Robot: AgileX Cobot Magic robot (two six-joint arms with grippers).
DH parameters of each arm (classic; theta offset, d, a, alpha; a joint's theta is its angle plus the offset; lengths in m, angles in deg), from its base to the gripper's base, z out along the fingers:
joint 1: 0 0.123 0 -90
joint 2: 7.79 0 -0.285 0
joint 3: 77.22 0 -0.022 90
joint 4: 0 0.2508 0 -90
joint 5: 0 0 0.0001 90
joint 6: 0 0.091 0 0
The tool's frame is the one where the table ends.
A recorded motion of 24 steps. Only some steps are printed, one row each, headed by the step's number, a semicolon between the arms.
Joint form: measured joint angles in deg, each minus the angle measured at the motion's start. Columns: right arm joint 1, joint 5, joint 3, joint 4, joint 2, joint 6; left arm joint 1, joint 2, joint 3, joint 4, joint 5, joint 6.
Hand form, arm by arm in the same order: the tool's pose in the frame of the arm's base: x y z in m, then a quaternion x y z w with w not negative. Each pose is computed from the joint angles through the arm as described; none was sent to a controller.
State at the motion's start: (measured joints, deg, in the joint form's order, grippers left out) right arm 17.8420 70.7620 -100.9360 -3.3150 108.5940 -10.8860; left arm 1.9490 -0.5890 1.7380 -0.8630 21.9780 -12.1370
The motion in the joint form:
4: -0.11 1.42 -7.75 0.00 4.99 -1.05; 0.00 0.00 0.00 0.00 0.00 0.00
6: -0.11 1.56 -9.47 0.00 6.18 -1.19; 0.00 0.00 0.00 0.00 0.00 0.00
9: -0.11 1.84 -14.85 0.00 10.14 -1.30; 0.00 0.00 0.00 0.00 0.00 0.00
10: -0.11 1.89 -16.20 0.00 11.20 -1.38; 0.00 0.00 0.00 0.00 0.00 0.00
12: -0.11 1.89 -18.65 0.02 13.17 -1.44; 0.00 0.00 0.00 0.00 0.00 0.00
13: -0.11 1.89 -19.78 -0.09 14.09 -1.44; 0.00 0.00 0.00 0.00 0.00 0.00
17: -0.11 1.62 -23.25 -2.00 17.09 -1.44; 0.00 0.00 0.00 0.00 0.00 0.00
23: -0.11 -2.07 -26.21 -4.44 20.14 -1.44; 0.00 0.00 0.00 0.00 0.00 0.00
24: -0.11 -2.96 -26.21 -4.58 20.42 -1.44; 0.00 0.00 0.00 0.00 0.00 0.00
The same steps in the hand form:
4: 0.4083 0.1253 0.3023 -0.25710 0.95335 -0.02068 0.15684; 0.0524 0.0013 0.1691 -0.10325 0.80310 -0.05846 0.58392
6: 0.4134 0.1269 0.3016 -0.25797 0.95256 -0.02073 0.16017; 0.0524 0.0013 0.1691 -0.10325 0.80310 -0.05846 0.58392
9: 0.4298 0.1322 0.2973 -0.25805 0.95085 -0.02047 0.16995; 0.0524 0.0013 0.1691 -0.10325 0.80310 -0.05846 0.58392
10: 0.4340 0.1335 0.2955 -0.25854 0.95034 -0.02050 0.17200; 0.0524 0.0013 0.1691 -0.10325 0.80310 -0.05846 0.58392
12: 0.4417 0.1360 0.2917 -0.25871 0.94955 -0.02024 0.17610; 0.0524 0.0013 0.1691 -0.10325 0.80310 -0.05846 0.58392
13: 0.4453 0.1370 0.2898 -0.25869 0.94920 -0.02111 0.17794; 0.0524 0.0013 0.1691 -0.10325 0.80310 -0.05846 0.58392
17: 0.4575 0.1378 0.2825 -0.26015 0.94695 -0.03733 0.18495; 0.0524 0.0013 0.1691 -0.10325 0.80310 -0.05846 0.58392
23: 0.4738 0.1395 0.2740 -0.26289 0.93854 -0.05666 0.21639; 0.0524 0.0013 0.1691 -0.10325 0.80310 -0.05846 0.58392
24: 0.4758 0.1400 0.2722 -0.26342 0.93712 -0.05750 0.22160; 0.0524 0.0013 0.1691 -0.10325 0.80310 -0.05846 0.58392

